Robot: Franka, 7 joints.
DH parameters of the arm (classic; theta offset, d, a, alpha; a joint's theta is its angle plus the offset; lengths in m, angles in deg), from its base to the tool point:
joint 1: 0 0.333 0 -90
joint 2: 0 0 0 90
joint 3: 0 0.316 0.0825 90
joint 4: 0 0 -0.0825 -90
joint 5: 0 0.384 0 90
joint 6: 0 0 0.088 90
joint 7: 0 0.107 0 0
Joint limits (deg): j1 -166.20..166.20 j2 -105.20..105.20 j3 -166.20..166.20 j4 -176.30..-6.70 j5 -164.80..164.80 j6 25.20..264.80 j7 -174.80..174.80
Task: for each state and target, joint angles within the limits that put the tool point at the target. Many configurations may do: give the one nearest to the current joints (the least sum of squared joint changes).
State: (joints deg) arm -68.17 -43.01 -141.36 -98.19 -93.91 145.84 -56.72
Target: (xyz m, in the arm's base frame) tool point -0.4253 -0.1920 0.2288
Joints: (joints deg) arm -55.25 -40.26 -111.58 -139.34 -98.24 160.23 -56.72
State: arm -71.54 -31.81 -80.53 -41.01 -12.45 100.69 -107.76
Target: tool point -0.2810 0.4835 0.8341
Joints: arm -101.29 -40.11 -85.09 -35.11 -13.45 74.73 -107.76
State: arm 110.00 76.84 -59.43 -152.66 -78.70 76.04 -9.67
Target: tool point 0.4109 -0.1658 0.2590
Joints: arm 67.50 83.91 -66.73 -140.85 -84.62 89.66 -9.67
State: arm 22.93 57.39 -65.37 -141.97 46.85 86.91 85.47
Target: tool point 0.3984 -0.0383 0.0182
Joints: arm 37.75 58.57 -43.04 -121.74 54.24 90.08 85.47
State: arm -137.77 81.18 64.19 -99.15 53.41 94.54 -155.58
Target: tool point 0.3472 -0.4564 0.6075
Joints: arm -123.48 63.39 97.57 -96.08 57.55 91.72 -155.58
